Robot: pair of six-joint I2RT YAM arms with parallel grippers.
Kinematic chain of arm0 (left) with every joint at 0, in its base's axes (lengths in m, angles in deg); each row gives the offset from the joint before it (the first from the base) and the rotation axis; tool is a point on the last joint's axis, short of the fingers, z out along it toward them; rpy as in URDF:
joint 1: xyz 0 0 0.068 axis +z
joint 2: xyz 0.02 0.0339 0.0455 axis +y
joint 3: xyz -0.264 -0.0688 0 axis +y
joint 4: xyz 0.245 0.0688 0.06 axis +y
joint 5: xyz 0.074 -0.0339 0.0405 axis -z
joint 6: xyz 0.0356 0 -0.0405 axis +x
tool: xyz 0 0 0 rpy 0 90 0
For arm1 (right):
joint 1: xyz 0 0 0.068 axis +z
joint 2: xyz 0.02 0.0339 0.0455 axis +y
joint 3: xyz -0.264 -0.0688 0 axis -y
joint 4: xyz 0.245 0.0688 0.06 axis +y
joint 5: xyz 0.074 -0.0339 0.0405 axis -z
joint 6: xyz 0.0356 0 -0.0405 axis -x
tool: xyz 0 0 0 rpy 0 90 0
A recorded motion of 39 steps. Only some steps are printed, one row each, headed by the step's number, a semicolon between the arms.
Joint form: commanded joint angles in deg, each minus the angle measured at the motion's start. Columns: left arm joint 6, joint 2, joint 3, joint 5, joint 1, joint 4; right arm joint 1, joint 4, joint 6, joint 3, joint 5, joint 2.
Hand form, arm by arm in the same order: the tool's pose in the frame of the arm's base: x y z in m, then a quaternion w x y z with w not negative. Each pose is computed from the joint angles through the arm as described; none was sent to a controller.
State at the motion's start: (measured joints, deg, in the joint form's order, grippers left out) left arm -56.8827 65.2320 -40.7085 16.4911 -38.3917 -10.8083; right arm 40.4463 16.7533 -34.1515 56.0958 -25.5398 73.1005
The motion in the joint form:
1: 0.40 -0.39 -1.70 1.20 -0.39 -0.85; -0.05 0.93 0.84 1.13 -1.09 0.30
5: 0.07 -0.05 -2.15 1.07 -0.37 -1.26; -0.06 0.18 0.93 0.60 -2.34 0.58
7: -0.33 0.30 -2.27 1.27 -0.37 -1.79; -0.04 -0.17 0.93 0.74 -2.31 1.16
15: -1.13 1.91 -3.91 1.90 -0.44 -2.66; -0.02 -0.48 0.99 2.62 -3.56 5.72
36: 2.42 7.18 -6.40 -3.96 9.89 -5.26; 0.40 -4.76 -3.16 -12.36 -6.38 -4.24
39: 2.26 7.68 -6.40 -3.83 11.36 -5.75; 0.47 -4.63 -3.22 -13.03 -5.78 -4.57
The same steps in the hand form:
1: 0.1984 -0.1733 0.2942 0.33703 -0.02024 0.76723 -0.54530; 0.2063 0.1965 0.2969 0.24453 -0.16122 0.85031 0.43725
5: 0.1998 -0.1742 0.2963 0.33891 -0.02234 0.76444 -0.54797; 0.2064 0.1975 0.2938 0.23794 -0.16655 0.84787 0.44358
7: 0.2008 -0.1751 0.2966 0.33742 -0.02331 0.76274 -0.55121; 0.2082 0.1991 0.2925 0.23743 -0.16644 0.84827 0.44313
15: 0.2058 -0.1800 0.3014 0.33428 -0.02283 0.75773 -0.55998; 0.2203 0.2104 0.2823 0.21532 -0.16782 0.85496 0.44104
36: 0.2553 -0.1474 0.2972 0.42741 -0.10118 0.75372 -0.48887; 0.1807 0.1811 0.2471 0.17713 -0.14893 0.85669 0.46100
39: 0.2605 -0.1417 0.2957 0.43229 -0.11118 0.75234 -0.48451; 0.1791 0.1798 0.2443 0.17689 -0.14586 0.85981 0.45625

